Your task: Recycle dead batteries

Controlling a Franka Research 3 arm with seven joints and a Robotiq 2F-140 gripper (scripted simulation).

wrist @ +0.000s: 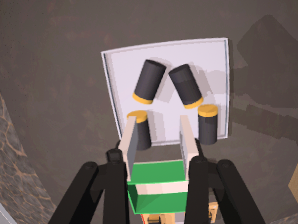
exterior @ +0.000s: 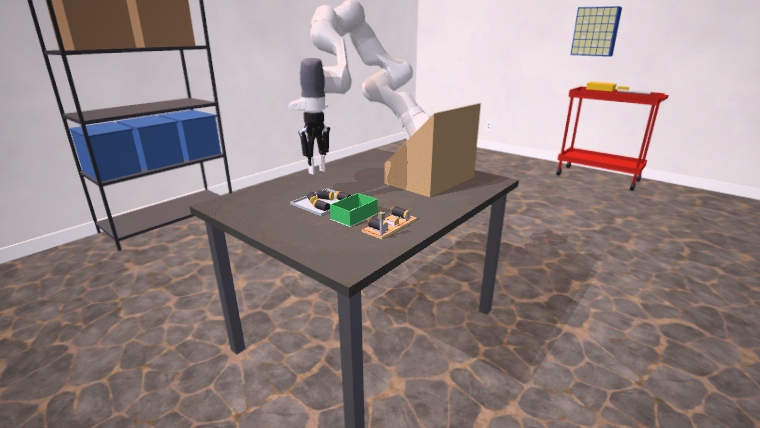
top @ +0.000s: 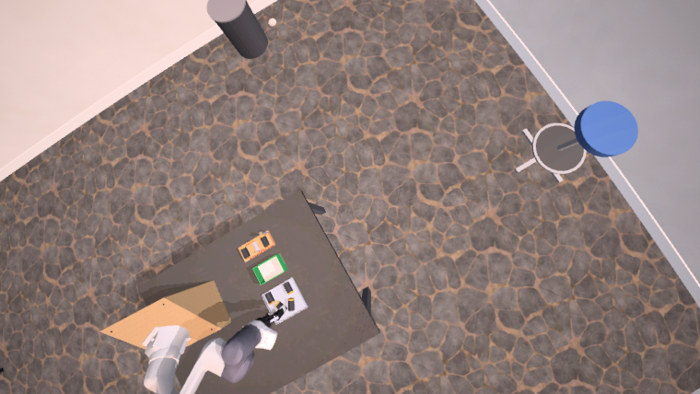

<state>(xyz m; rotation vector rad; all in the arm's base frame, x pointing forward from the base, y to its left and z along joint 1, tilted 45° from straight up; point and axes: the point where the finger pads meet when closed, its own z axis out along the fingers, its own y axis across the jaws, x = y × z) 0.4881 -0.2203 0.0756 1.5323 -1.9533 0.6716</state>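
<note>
My hand is 160 mm above the white tray, 10 mm to the right of it and 10 mm past it. The rest, counted from my hand: green recycling box (200 mm to the left, 150 mm below, 30 mm ahead); then bulb (380 mm to the left, 110 mm ahead, 80 mm below).
</note>
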